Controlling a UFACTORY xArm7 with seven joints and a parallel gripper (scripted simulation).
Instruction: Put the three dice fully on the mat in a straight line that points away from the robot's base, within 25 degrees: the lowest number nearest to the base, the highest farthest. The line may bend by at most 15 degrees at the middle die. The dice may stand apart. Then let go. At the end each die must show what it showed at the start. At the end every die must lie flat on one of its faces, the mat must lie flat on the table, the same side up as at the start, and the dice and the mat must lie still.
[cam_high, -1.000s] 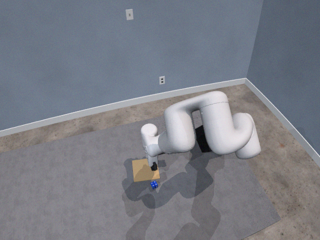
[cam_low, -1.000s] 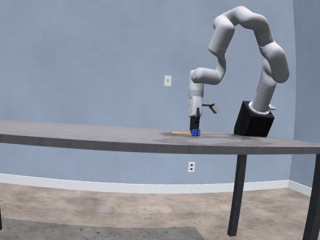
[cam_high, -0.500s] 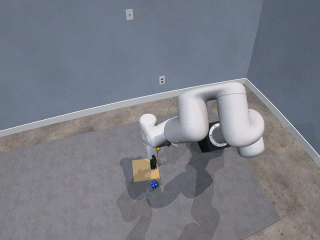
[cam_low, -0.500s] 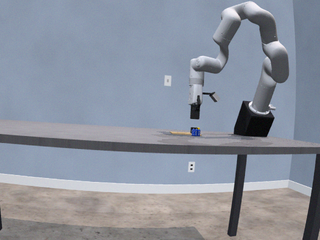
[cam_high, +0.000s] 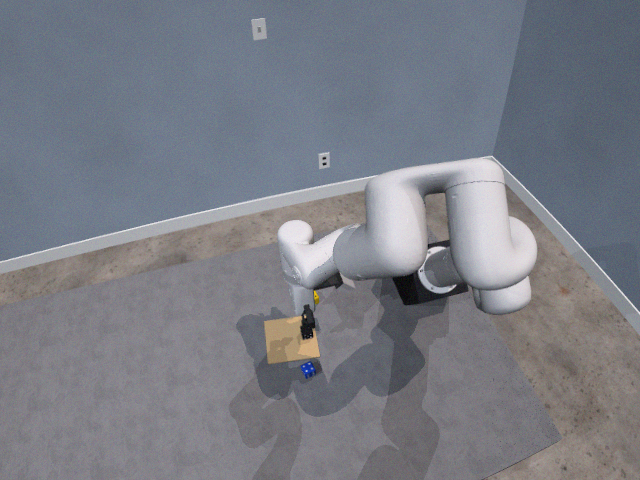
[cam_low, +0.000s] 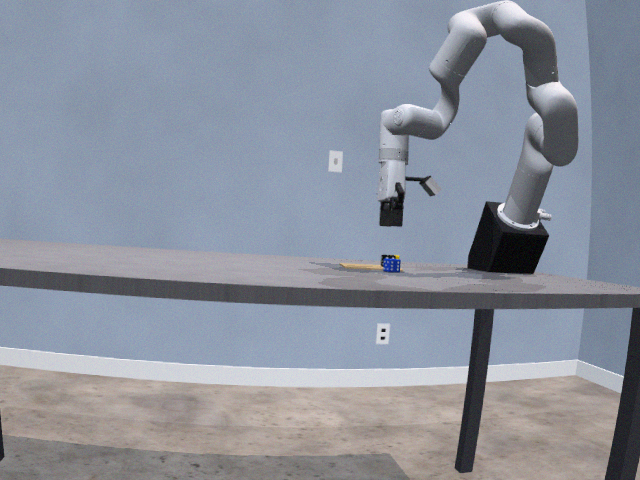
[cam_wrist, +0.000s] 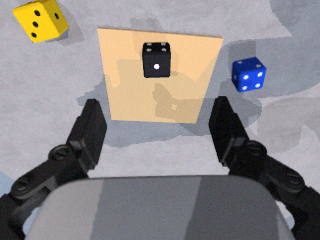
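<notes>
Right now my hand is 30 mm past the yellow die, 120 mm to the left of it and 100 mm above it. The rest, counted from my hand: tan mat (50 mm ahead, 10 mm to the left, 110 mm below); black die (100 mm below); blue die (10 mm ahead, 120 mm to the left, 100 mm below).
</notes>
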